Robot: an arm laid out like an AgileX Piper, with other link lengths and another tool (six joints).
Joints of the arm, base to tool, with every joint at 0 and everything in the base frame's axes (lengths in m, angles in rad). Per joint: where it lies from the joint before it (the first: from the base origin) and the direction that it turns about. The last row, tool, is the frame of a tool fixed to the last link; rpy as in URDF.
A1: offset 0.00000 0.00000 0.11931 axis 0 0 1
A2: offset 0.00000 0.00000 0.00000 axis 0 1 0
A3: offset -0.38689 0.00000 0.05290 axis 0 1 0
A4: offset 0.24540 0.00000 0.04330 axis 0.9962 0 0.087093
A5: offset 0.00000 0.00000 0.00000 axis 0 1 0
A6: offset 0.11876 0.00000 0.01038 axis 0.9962 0 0.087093
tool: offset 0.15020 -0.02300 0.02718 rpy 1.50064 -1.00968 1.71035
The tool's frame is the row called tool.
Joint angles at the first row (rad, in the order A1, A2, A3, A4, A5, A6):
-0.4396, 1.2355, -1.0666, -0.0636, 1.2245, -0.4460
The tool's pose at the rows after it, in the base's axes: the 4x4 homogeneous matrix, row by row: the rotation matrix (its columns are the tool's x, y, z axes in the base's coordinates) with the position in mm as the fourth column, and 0 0 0 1 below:
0.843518, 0.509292, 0.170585, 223.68; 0.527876, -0.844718, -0.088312, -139.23; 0.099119, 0.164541, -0.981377, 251.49; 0, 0, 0, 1
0.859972, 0.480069, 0.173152, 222.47; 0.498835, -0.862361, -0.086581, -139.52; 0.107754, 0.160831, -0.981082, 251.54; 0, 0, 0, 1
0.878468, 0.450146, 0.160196, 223.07; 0.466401, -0.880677, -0.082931, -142.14; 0.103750, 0.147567, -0.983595, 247.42; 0, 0, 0, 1
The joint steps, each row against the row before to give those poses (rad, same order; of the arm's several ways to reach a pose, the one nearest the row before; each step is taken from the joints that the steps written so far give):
0.0000, -0.0112, 0.0000, 0.0011, 0.0043, 0.0282
0.0000, -0.0010, 0.0000, 0.0000, 0.0012, 0.0344
0.0000, 0.0161, 0.0000, -0.0053, -0.0005, 0.0379

